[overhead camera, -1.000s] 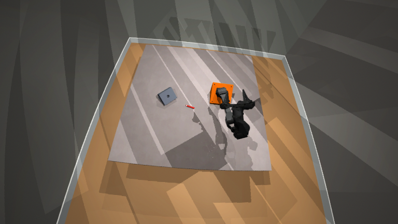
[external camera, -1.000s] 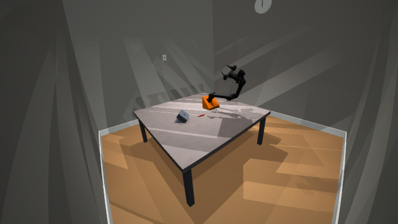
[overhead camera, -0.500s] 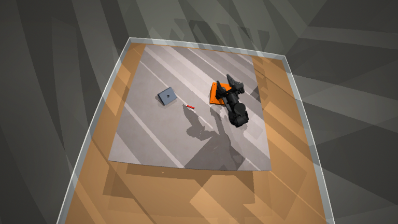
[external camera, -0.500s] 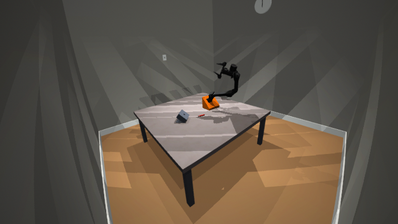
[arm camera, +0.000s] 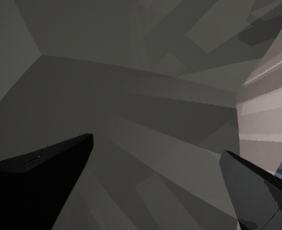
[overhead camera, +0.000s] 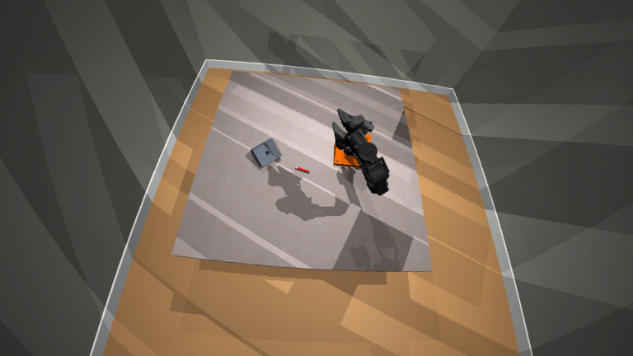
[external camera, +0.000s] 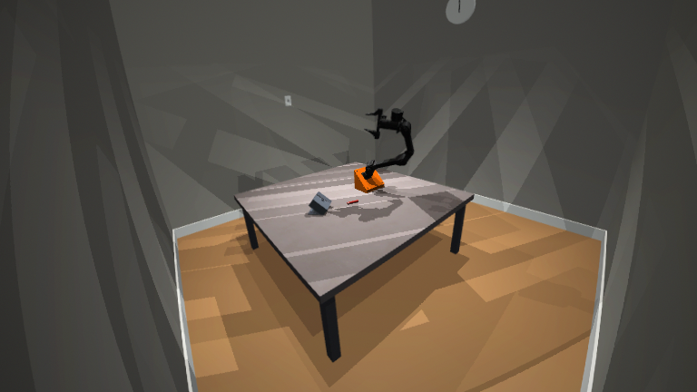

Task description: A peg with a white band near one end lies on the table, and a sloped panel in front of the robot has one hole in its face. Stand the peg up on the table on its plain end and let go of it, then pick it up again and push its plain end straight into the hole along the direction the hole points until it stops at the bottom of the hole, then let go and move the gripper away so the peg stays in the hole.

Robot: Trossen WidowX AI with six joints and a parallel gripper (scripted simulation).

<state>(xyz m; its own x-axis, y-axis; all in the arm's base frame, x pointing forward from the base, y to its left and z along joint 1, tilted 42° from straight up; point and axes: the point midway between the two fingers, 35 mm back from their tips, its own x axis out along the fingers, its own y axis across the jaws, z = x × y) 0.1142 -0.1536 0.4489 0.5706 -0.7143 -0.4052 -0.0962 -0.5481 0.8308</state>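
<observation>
Now: gripper tip 530 mm above the red peg, 110 mm short of it and 50 mm to the left of it. Round my gripper tip: sloped grey-blue panel: 490 mm below, 300 mm ahead, 120 mm to the right.
</observation>
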